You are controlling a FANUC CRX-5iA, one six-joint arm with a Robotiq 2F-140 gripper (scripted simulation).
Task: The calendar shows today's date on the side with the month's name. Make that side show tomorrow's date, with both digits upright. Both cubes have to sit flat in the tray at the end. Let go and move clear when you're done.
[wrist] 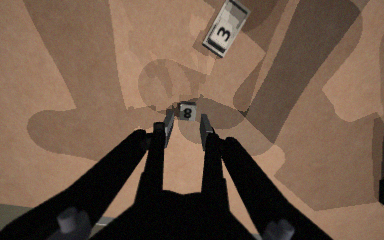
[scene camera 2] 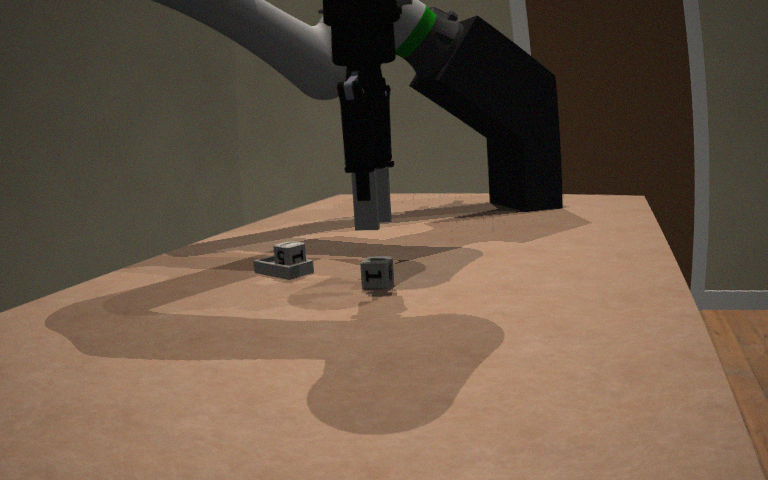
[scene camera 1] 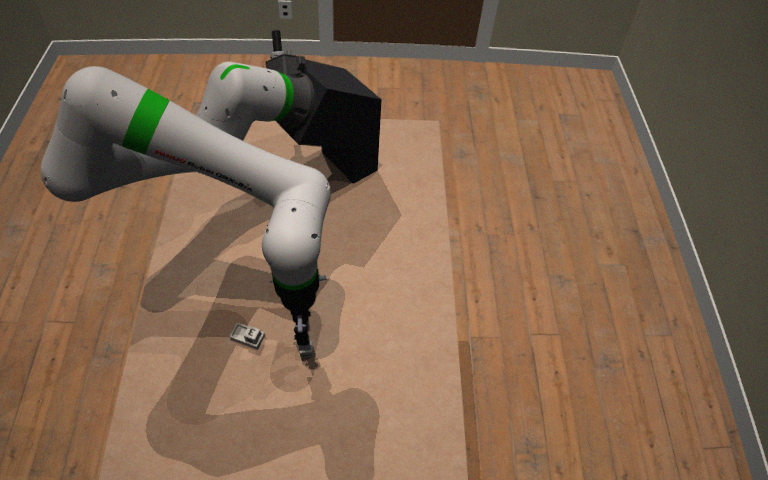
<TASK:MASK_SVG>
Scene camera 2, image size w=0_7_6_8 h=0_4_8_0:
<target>my gripper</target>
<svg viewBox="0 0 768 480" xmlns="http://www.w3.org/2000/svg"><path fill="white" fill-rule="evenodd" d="M357 19L331 25L332 61L335 65L347 66L346 82L338 82L337 90L341 106L345 172L352 175L355 230L379 230L379 222L392 221L389 168L385 168L394 167L394 161L391 161L390 86L386 85L385 78L381 78L381 63L390 63L396 58L393 21L385 19Z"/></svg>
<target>grey number cube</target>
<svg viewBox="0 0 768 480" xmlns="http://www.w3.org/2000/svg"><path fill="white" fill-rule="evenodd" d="M367 257L360 263L362 287L387 289L394 282L393 258Z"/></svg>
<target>grey calendar tray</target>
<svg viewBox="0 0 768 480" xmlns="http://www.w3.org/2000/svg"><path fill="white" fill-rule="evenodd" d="M253 261L255 273L288 280L314 273L313 260L308 259L305 262L291 266L274 264L274 255Z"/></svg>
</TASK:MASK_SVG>
